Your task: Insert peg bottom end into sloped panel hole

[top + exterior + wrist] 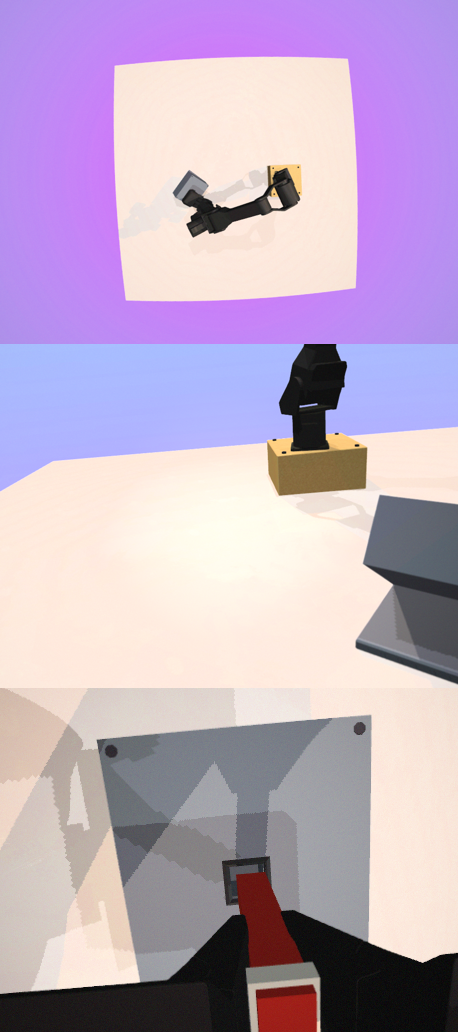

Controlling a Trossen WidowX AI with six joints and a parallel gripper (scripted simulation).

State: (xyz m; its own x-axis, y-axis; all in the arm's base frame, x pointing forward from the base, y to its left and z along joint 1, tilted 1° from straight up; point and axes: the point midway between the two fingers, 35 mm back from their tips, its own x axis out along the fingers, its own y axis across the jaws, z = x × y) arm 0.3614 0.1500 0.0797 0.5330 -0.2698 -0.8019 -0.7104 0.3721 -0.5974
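The grey sloped panel is 60 mm below my gripper tip, 40 mm ahead of it and 20 mm to the right of it. The rest, counted from my gripper tip: red peg (10 mm behind, 10 mm above).
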